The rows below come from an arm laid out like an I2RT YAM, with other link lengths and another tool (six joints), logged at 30 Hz.
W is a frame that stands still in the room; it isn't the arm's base.
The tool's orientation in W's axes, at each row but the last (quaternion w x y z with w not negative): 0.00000, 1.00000, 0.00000, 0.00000; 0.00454, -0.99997, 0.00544, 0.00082; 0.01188, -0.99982, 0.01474, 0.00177; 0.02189, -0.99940, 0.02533, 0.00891; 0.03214, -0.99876, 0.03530, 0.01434; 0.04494, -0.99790, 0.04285, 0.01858
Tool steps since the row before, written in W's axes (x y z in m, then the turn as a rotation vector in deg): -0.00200, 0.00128, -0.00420, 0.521, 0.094, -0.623; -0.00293, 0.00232, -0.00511, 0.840, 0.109, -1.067; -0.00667, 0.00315, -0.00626, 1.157, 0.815, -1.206; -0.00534, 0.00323, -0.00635, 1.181, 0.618, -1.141; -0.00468, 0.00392, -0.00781, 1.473, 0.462, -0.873; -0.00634, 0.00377, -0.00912, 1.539, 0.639, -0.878
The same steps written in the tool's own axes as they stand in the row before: -0.00200, -0.00128, 0.00420, 0.521, -0.094, 0.623; -0.00295, -0.00224, 0.00514, 0.841, -0.108, 1.067; -0.00674, -0.00280, 0.00635, 1.137, -0.820, 1.221; -0.00537, -0.00268, 0.00657, 1.170, -0.627, 1.147; -0.00470, -0.00307, 0.00817, 1.464, -0.510, 0.862; -0.00626, -0.00238, 0.00963, 1.515, -0.691, 0.881
